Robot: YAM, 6 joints.
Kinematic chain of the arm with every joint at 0, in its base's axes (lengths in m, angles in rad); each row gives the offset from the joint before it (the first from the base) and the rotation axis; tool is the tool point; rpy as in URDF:
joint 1: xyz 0 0 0.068 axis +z
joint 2: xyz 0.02 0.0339 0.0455 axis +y
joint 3: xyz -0.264 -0.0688 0 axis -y
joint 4: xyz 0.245 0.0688 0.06 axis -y
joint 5: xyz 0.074 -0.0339 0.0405 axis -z
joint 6: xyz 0.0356 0 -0.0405 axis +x
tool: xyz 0 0 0 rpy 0 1.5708 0
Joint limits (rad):
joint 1: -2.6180..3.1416
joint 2: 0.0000..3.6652
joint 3: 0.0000..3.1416
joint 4: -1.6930..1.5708
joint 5: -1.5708..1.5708
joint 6: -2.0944..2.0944
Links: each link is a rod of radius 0.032 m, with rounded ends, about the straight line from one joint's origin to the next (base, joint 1, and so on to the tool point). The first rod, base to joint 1, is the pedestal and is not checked.
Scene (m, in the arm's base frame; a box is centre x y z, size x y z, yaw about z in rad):
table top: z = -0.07
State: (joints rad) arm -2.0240 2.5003 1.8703 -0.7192 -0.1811 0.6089
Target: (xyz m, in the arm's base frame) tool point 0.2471 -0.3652 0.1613
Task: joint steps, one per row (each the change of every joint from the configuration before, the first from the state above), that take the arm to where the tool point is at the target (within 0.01 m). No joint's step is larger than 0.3 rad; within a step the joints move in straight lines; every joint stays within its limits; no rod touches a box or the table.
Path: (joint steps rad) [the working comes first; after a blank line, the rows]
Joints at the target: -0.9973 2.1969 1.7171 -0.8949 -0.2678 0.6089
Straight joint move there: clear.

1: 0.2567 -0.0758 -0.0383 -0.0439 -0.0217 0.0000
2: 0.2566 -0.0759 -0.0383 -0.0440 -0.0217 0.0000
3: 0.2567 -0.0758 -0.0383 -0.0439 -0.0216 0.0000
4: 0.2567 -0.0759 -0.0383 -0.0439 -0.0217 0.0000

